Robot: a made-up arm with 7 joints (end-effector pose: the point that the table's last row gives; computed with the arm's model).
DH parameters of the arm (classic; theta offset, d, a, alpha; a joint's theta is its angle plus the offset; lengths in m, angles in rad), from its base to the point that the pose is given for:
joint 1: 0 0.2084 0 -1.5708
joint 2: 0 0 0 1.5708
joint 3: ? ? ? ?
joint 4: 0 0 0.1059 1.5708
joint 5: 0 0.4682 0 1.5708
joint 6: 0 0 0.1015 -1.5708
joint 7: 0 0.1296 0 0
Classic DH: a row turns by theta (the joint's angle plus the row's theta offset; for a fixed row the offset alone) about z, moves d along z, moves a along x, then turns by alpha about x.
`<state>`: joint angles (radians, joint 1 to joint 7).
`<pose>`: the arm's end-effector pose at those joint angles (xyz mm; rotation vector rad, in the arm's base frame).
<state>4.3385 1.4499 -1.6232 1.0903 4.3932 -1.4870 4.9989</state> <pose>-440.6 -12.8 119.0 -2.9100 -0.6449 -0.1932</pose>
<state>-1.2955 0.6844 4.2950 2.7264 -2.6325 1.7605 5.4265</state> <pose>124.9 -471.5 935.2 1.8534 0.5682 2.3457</pose>
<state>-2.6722 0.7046 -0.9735 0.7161 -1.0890 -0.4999 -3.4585</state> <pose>-428.8 178.2 -57.3 -2.2071 -1.5621 0.2777</pose>
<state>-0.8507 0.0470 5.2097 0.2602 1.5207 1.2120 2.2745</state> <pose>-28.9 -291.5 -83.5 1.9896 0.7599 1.0237</pose>
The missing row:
joint 3: 0 0.2799 0.0351 1.5708
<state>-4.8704 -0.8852 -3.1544 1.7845 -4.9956 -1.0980 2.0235</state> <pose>-264.6 -639.9 206.5 2.1432 0.7108 -2.0811</pose>
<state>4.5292 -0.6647 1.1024 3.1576 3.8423 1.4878 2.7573</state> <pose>-88.3 560.5 877.6 1.8554 -0.3076 -2.2791</pose>
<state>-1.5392 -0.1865 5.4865 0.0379 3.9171 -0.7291 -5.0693</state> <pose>52.5 -148.8 15.6 -2.3265 1.4345 -0.9831</pose>
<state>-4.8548 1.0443 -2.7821 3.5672 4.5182 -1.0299 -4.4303</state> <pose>171.9 681.3 313.8 -0.0889 1.6602 0.7720</pose>
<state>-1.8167 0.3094 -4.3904 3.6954 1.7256 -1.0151 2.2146</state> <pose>-300.5 -354.0 726.7 1.0432 -0.9435 1.0098</pose>
